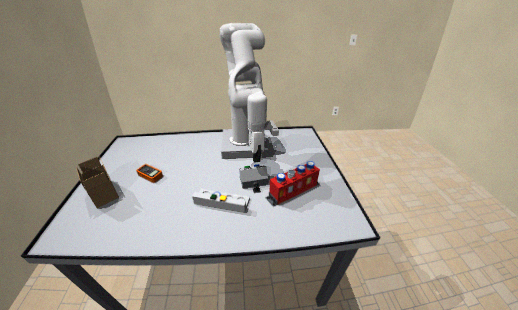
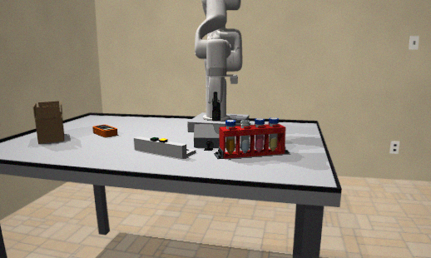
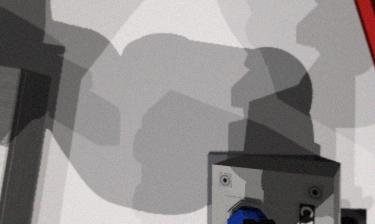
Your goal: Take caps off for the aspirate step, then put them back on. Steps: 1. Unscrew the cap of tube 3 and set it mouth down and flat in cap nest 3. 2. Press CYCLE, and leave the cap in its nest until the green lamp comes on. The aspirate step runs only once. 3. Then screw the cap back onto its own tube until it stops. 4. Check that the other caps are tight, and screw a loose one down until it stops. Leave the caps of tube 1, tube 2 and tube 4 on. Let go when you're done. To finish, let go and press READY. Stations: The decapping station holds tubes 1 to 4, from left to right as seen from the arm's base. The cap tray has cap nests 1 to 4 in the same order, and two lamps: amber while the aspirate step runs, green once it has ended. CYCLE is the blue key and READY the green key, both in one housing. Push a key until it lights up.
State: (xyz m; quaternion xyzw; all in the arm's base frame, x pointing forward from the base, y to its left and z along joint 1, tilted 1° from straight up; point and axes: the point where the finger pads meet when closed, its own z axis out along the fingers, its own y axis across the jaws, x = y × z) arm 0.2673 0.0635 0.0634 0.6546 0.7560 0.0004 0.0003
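The blue key is 40 mm below my hand. Round my hand: green key: 40 mm to the right, 40 mm below, 10 mm ahead; grey key housing: 60 mm below, 20 mm to the right, 20 mm ahead; orange device: 530 mm to the right, 90 mm below, 50 mm behind.
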